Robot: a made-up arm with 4 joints.
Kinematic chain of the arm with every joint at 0, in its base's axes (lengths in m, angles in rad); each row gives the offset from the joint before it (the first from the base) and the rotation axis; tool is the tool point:
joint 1: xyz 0 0 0.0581 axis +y
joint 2: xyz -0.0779 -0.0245 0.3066 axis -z
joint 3: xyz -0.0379 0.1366 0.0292 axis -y
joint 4: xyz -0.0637 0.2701 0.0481 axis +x
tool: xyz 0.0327 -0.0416 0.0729
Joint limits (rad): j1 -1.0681..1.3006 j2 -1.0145..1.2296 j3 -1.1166..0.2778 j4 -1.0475..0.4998
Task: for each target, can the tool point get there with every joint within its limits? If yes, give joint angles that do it. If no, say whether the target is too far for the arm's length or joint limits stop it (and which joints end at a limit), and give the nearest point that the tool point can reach.
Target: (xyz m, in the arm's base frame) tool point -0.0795 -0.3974 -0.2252
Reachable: no: joint limits stop it (at a limit: joint 1, joint 2, joint 3, joint 4) | nearest point -0.5628 0.0736 -0.1023 | short by 0.686 m
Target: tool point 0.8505 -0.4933 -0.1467
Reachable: no: too far | nearest point 0.5204 0.0490 -0.0672 | short by 0.640 m
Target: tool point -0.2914 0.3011 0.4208
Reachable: yes | joints -0.8571 0.5872 -0.1893 0.0647
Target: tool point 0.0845 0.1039 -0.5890
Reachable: no: joint limits stop it (at a limit: joint 1, joint 2, joint 3, joint 4) | nearest point 0.4987 0.0722 -0.1818 | short by 0.582 m
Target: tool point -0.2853 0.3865 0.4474
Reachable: yes | joints -0.3555 0.0668 0.0955 -0.5163
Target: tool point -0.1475 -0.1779 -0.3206
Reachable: no: joint limits stop it (at a limit: joint 1, joint 2, joint 3, joint 4) | nearest point -0.5628 0.0736 -0.1023 | short by 0.532 m
